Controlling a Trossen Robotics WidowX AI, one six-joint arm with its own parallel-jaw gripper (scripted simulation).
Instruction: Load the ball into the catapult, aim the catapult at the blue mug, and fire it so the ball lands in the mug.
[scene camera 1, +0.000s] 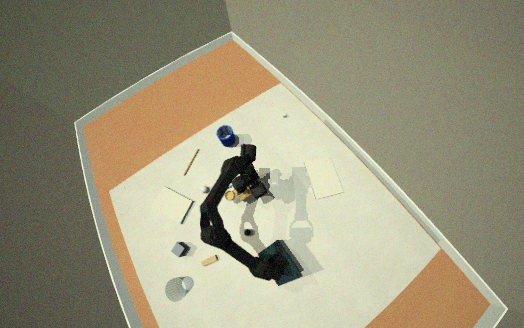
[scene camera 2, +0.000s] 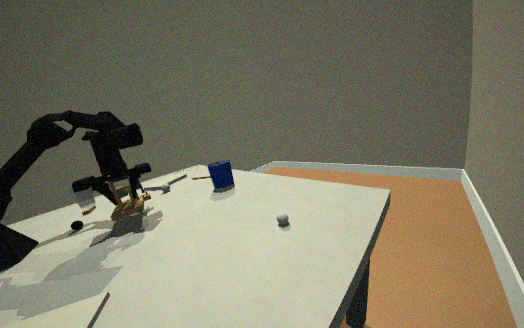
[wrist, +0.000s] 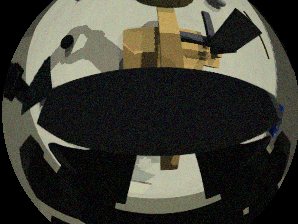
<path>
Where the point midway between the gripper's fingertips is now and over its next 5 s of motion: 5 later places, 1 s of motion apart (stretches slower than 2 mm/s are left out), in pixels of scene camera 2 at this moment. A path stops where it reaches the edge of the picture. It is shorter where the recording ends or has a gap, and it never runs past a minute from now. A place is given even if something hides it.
My gripper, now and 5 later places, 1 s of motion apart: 126, 202; 131, 212; 120, 185; 120, 184; 119, 183; 126, 200
</path>
